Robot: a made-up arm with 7 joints. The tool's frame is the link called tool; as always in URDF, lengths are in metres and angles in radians. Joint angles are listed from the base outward. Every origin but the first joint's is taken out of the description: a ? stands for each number. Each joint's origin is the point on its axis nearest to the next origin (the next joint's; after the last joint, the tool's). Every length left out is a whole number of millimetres.
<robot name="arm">
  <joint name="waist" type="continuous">
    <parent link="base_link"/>
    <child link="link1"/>
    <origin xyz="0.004 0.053 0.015" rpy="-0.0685 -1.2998 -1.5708"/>
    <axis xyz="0 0 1"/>
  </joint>
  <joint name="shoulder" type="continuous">
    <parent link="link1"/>
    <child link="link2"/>
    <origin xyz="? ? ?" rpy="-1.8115 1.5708 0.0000"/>
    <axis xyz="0 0 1"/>
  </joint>
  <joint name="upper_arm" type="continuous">
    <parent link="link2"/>
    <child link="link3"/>
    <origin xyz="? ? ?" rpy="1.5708 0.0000 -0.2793"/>
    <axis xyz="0 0 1"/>
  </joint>
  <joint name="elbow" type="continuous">
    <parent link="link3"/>
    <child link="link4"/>
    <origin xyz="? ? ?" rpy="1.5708 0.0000 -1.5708"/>
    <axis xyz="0 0 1"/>
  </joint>
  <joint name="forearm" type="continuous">
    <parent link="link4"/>
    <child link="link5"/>
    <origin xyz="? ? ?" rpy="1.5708 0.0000 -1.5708"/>
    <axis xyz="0 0 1"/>
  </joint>
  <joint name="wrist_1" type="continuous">
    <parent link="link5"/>
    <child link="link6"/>
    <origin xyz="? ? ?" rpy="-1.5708 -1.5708 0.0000"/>
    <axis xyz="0 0 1"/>
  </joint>
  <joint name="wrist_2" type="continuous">
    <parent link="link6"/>
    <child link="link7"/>
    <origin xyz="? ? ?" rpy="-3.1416 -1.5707 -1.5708"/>
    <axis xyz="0 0 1"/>
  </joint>
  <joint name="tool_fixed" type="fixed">
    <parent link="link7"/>
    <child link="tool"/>
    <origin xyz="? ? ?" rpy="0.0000 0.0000 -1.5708"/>
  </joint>
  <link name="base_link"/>
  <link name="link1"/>
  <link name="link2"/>
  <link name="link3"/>
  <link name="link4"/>
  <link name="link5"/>
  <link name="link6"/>
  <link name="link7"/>
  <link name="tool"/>
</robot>
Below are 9 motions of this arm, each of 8 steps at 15 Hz.
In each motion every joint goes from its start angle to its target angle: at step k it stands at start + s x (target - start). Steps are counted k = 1, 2, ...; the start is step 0. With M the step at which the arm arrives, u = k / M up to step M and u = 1 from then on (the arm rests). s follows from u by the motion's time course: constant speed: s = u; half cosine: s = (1 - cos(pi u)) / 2; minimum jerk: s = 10 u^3 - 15 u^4 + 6 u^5.
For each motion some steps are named. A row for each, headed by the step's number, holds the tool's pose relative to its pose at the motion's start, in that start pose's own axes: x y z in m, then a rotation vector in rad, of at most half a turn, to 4 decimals.
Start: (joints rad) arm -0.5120 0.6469 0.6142 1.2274 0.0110 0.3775 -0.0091
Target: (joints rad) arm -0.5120 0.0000 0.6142 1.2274 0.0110 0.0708 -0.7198
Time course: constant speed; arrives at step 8
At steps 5, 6, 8:
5: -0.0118 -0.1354 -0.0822 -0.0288 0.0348 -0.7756
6: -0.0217 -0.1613 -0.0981 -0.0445 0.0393 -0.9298
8: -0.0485 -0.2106 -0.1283 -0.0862 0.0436 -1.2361

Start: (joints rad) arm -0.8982 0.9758 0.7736 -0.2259 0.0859 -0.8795 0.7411
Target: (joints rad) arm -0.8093 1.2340 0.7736 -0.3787 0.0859 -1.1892 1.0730
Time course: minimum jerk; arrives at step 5
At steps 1, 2, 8:
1: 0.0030 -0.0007 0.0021 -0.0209 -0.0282 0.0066
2: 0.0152 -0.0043 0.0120 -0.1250 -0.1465 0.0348
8: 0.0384 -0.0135 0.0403 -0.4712 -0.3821 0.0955

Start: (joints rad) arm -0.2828 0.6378 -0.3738 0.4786 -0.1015 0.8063 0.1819
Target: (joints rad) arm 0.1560 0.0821 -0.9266 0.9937 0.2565 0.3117 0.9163
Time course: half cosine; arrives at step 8
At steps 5, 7, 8:
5: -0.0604 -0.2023 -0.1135 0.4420 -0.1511 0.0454
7: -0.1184 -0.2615 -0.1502 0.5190 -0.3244 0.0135
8: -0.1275 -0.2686 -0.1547 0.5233 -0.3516 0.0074

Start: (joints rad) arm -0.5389 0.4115 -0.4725 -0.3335 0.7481 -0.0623 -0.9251
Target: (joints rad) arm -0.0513 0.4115 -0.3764 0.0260 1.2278 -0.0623 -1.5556
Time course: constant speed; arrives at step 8
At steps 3, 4, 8:
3: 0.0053 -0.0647 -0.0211 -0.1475 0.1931 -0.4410
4: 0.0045 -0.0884 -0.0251 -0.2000 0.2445 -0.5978
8: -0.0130 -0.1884 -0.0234 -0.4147 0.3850 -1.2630

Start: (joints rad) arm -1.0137 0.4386 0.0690 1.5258 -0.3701 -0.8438 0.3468
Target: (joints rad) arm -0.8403 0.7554 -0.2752 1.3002 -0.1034 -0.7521 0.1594
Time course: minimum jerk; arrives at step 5
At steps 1, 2, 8:
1: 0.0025 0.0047 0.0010 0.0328 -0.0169 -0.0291
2: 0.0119 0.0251 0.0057 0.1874 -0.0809 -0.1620
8: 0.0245 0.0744 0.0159 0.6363 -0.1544 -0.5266

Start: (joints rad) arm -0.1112 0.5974 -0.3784 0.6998 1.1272 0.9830 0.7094
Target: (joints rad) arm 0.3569 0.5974 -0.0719 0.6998 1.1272 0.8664 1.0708
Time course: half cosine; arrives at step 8
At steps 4, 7, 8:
4: -0.0590 -0.0447 -0.0462 0.0988 -0.0309 -0.0087
7: -0.1130 -0.0722 -0.1011 0.2016 -0.0663 -0.0026
8: -0.1173 -0.0738 -0.1060 0.2105 -0.0697 -0.0014

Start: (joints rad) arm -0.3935 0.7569 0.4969 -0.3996 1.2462 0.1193 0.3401
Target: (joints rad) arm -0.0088 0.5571 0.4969 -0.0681 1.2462 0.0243 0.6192
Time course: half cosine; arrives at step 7
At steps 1, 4, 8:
1: -0.0066 -0.0043 -0.0005 0.0002 -0.0007 -0.0230
4: -0.0942 -0.0370 -0.0095 0.0083 -0.0030 -0.2853
8: -0.1642 -0.0388 -0.0190 0.0211 0.0033 -0.4670

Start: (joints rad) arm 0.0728 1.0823 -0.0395 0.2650 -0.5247 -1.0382 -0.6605
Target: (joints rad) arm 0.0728 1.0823 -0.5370 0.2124 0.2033 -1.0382 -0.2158
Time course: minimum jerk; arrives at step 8
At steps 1, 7, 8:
1: 0.0009 -0.0019 -0.0005 -0.0012 0.0030 -0.0083
7: 0.0202 -0.1304 -0.0048 -0.0190 0.0228 -0.5167
8: 0.0199 -0.1325 -0.0044 -0.0189 0.0204 -0.5249

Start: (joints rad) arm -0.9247 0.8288 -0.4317 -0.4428 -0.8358 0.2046 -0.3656
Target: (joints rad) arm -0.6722 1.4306 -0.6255 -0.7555 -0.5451 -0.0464 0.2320
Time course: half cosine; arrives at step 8
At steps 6, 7, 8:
6: -0.0638 -0.0475 0.0054 0.3807 0.2337 0.2659
7: -0.0706 -0.0550 0.0074 0.4187 0.2485 0.2809
8: -0.0729 -0.0576 0.0082 0.4311 0.2530 0.2854

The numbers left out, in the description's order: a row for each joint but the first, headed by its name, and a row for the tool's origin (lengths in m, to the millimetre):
shoulder: -0.020 -0.005 0.000
upper_arm: 0.052 0.204 0.000
elbow: -0.002 0.021 0.000
forearm: -0.142 -0.012 0.000
wrist_1: 0.000 0.000 0.000
wrist_2: 0.061 0.000 0.000
tool: 0.000 0.000 0.000

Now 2 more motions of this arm.
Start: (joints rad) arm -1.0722 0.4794 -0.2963 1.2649 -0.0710 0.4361 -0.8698
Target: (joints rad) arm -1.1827 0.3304 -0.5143 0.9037 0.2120 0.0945 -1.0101
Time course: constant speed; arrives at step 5
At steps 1, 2, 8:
1: 0.0042 -0.0136 0.0294 0.1906 -0.0340 -0.0289
2: 0.0074 -0.0310 0.0577 0.3826 -0.0668 -0.0602
8: 0.0096 -0.1036 0.1300 0.9666 -0.1538 -0.1598

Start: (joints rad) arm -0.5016 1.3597 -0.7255 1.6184 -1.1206 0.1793 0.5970
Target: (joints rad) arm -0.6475 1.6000 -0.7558 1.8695 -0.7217 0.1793 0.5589
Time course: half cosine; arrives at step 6
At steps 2, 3, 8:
2: 0.0149 0.0289 0.0094 0.0398 -0.0309 0.1065
3: 0.0274 0.0594 0.0159 0.0840 -0.0469 0.2121
8: 0.0454 0.1232 0.0200 0.1845 -0.0338 0.4139

